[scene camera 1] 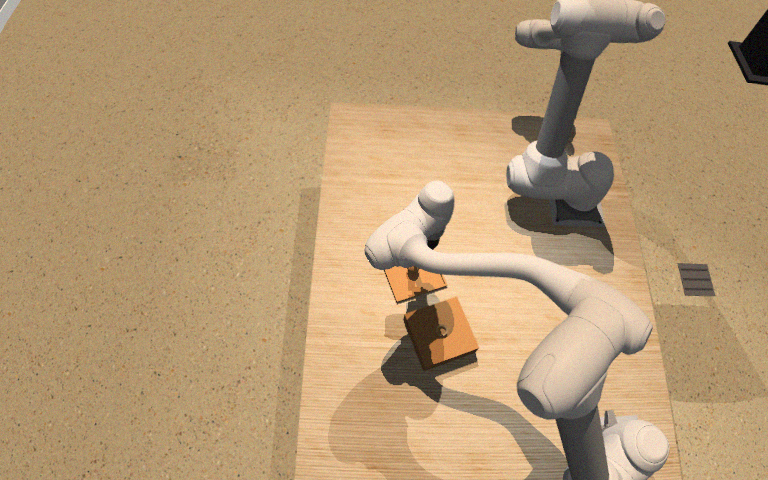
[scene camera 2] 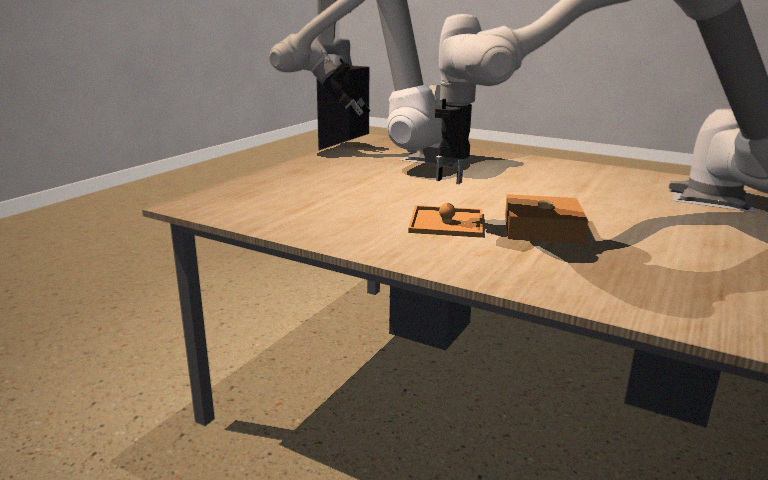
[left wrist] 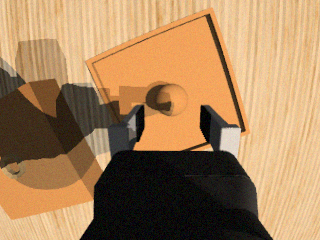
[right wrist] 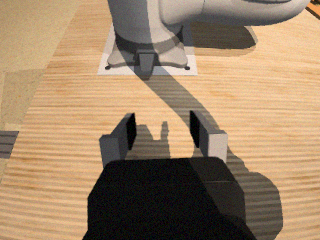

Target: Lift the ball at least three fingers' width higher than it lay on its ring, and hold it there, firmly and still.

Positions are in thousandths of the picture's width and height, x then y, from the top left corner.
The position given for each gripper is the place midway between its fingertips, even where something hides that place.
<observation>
In view: the left gripper (scene camera 2: 585,378), the right gripper (right wrist: 508,510), an orange box (scene camera 1: 567,718), a shallow orange tray (scene camera 2: 555,457) and an orange ball (left wrist: 536,415).
The orange box is seen too in scene camera 2 (scene camera 2: 726,457) and in the left wrist view (left wrist: 173,702). The shallow orange tray shows as well in scene camera 1 (scene camera 1: 528,595) and in the left wrist view (left wrist: 598,219). The left gripper is seen too in the left wrist view (left wrist: 539,485). The right wrist view misses the orange box: it is out of frame.
</observation>
